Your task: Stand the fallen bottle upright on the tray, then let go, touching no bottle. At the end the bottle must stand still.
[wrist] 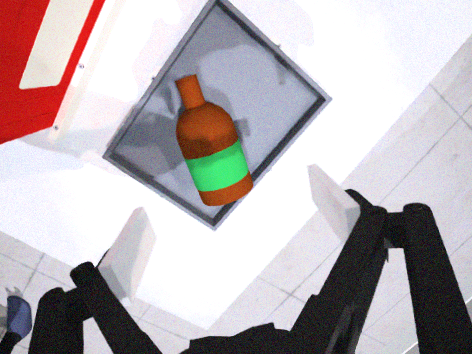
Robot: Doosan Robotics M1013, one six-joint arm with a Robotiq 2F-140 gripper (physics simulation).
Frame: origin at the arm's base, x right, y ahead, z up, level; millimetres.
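Seen in the pictures: gripper, fingertip midpoint: (228, 203).
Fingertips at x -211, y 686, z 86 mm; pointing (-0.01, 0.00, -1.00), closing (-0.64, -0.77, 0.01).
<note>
A point is followed by its place in that frame.
A brown bottle (212, 142) {y 679, x -188, z -29 mm} with a green band lies on its side in the grey tray (274, 150) {y 653, x -276, z -101 mm}. Its neck points to the upper left of the view, and its base is near the tray's lower corner. My gripper (228, 203) {y 686, x -211, z 86 mm} is open, with its fingers wide apart and nothing between them. The fingertips show below and on either side of the bottle's base, apart from the bottle. How high the fingers are above the tray is hard to tell.
A red crate (30, 107) {y 755, x -10, z -18 mm} with a pale label stands at the upper left, beside the tray. The white table's edge runs along the right, with tiled floor beyond it. A blue object (19, 316) shows at the lower left.
</note>
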